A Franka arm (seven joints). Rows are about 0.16 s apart.
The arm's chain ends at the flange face. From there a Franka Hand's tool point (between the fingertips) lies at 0.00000 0.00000 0.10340 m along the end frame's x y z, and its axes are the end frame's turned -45 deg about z.
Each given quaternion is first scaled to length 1.
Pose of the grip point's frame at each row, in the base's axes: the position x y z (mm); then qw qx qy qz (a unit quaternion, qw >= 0):
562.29 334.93 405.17 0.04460 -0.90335 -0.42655 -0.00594
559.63 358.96 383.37 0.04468 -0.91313 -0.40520 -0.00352
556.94 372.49 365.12 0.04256 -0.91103 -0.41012 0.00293
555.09 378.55 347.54 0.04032 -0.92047 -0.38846 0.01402
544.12 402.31 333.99 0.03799 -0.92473 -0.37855 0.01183
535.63 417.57 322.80 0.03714 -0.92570 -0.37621 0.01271
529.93 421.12 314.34 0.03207 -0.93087 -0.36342 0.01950
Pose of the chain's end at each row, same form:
565.11 326.07 508.15 0.04348 -0.99781 -0.04838 0.01158
562.71 350.23 486.35 0.04263 -0.99868 -0.02492 0.01385
561.10 364.72 468.14 0.03820 -0.99863 -0.03027 0.01899
561.00 372.00 450.56 0.03189 -0.99907 -0.00664 0.02838
549.36 395.97 437.06 0.03057 -0.99920 0.00414 0.02547
540.95 411.45 425.88 0.02945 -0.99921 0.00668 0.02596
536.09 416.41 417.45 0.02217 -0.99909 0.02047 0.03029

